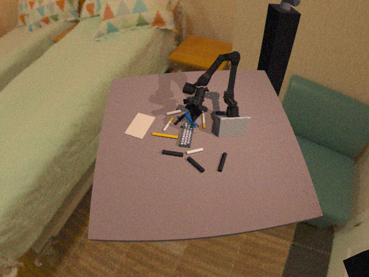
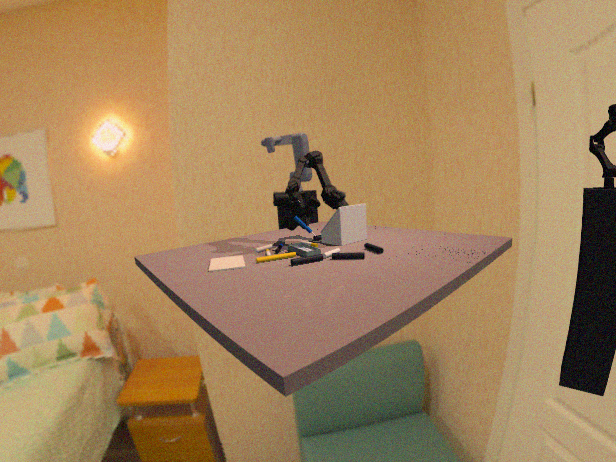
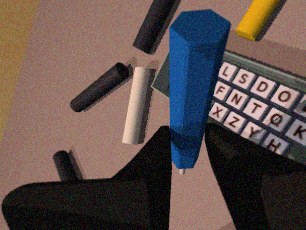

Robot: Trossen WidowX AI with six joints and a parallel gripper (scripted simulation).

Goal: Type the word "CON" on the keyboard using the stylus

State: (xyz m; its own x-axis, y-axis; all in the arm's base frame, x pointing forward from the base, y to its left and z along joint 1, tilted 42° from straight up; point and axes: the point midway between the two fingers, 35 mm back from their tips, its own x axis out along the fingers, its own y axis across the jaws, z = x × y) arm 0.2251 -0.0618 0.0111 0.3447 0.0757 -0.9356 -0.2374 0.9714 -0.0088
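Now: gripper tip 10 mm past the blue stylus, 10 mm to the right of it and 10 mm above it. Also, from my gripper tip: yellow marker (170 mm ahead, 90 mm below); then white card (320 mm ahead, 120 mm to the right, 100 mm below).
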